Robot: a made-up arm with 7 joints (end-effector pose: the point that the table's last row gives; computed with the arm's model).
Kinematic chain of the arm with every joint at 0, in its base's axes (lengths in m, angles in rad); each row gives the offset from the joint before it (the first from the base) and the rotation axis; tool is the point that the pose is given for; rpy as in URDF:
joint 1: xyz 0 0 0.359 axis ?
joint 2: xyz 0 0 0 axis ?
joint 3: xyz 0 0 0.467 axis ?
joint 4: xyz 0.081 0 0 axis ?
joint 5: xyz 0.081 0 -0.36 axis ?
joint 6: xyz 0 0 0 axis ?
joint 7: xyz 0.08 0 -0.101 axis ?
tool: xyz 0 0 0 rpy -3.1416 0 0
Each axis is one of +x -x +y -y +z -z.
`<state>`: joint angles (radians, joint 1 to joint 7).
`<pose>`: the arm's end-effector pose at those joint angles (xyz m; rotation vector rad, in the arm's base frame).
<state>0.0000 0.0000 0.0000 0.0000 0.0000 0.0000 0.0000</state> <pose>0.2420 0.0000 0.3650 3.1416 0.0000 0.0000</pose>
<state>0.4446 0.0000 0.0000 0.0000 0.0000 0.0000 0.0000</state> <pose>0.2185 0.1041 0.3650 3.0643 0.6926 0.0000</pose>
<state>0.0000 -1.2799 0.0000 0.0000 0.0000 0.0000 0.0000</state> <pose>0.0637 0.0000 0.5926 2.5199 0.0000 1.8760</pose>
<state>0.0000 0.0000 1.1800 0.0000 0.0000 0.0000 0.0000</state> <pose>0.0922 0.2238 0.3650 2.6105 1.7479 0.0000</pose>
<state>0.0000 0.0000 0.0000 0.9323 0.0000 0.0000 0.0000</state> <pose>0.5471 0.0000 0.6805 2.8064 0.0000 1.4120</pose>
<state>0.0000 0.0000 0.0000 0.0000 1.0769 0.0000 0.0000</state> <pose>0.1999 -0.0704 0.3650 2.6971 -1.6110 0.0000</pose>
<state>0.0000 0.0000 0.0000 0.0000 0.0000 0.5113 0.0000</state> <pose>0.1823 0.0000 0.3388 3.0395 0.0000 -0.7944</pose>
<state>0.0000 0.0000 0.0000 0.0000 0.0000 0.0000 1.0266</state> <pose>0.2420 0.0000 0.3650 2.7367 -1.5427 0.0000</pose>
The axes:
joint 1: +z
joint 2: +y
joint 3: +z
joint 4: -y
joint 5: -z
joint 6: +y
joint 7: -z

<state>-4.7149 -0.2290 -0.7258 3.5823 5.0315 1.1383 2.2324</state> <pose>-0.0780 -0.3629 1.1675 0.3048 1.1935 -0.8303</pose>
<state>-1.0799 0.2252 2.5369 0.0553 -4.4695 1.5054 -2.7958</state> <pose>-0.0628 0.2083 0.4356 -0.3589 -1.4109 -0.1730</pose>
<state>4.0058 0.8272 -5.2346 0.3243 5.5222 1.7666 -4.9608</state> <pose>0.0003 -0.2227 0.2775 1.8699 -1.4366 -1.9410</pose>
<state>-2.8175 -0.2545 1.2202 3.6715 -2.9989 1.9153 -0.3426</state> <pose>0.1576 0.3524 1.0258 -1.4505 -2.0104 -0.4073</pose>
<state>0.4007 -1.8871 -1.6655 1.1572 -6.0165 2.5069 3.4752</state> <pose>-0.1197 -0.4476 0.2639 0.4229 -1.7691 -2.4679</pose>
